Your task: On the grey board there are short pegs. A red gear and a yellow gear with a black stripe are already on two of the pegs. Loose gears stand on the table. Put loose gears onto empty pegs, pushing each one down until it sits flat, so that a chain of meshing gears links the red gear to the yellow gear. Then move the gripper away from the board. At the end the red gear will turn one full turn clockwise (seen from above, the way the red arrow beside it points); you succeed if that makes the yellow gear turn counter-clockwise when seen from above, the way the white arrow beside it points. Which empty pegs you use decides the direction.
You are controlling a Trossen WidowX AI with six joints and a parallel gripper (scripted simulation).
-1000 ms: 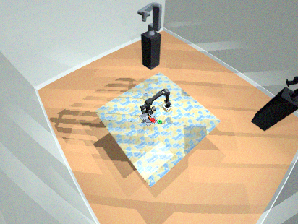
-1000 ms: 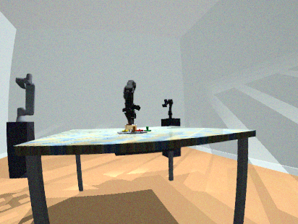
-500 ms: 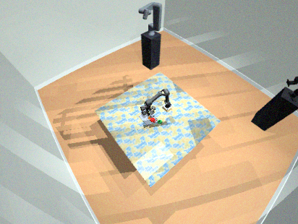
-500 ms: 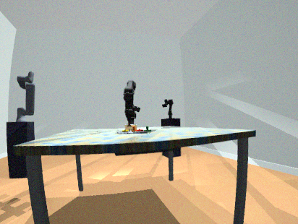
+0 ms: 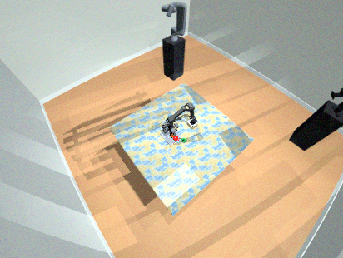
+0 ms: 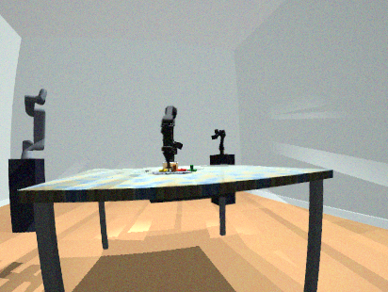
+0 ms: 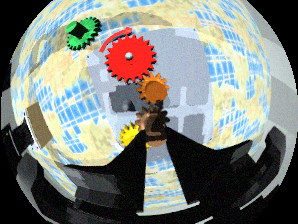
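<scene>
Right now the grey board is 5 cm below my gripper tip, 2 cm ahead of it and 1 cm to the left of it. The rest, counted from my gripper tip: brown gear (1 cm below); then orange gear (3 cm to the left, 3 cm below, 2 cm ahead); then yellow gear (4 cm below, 3 cm to the right, 3 cm behind).
</scene>
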